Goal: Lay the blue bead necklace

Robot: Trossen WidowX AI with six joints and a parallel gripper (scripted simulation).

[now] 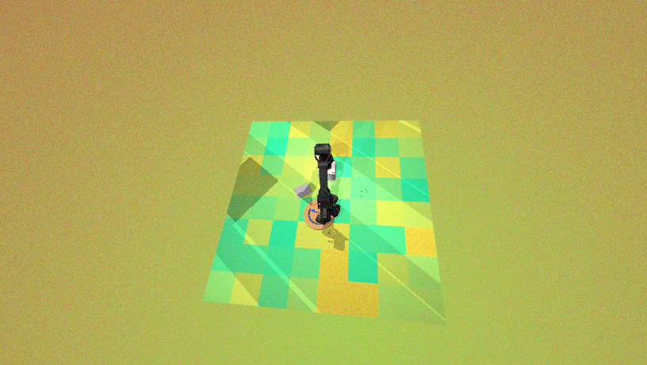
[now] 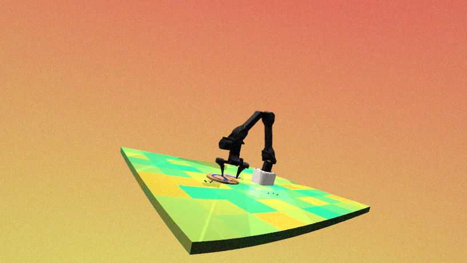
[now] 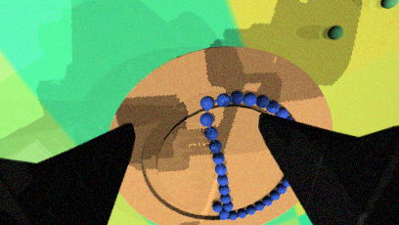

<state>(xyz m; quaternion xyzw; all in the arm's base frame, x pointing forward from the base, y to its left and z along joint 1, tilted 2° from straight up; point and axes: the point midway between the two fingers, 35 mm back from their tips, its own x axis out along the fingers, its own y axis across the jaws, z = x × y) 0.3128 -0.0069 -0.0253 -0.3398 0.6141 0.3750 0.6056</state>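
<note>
Right now the round bead board is 10 mm behind my gripper tip, 60 mm to the right of it and 20 mm below it. The rest, counted from my gripper tip: flat grey piece 180 mm behind, 160 mm to the right, 30 mm below.
</note>
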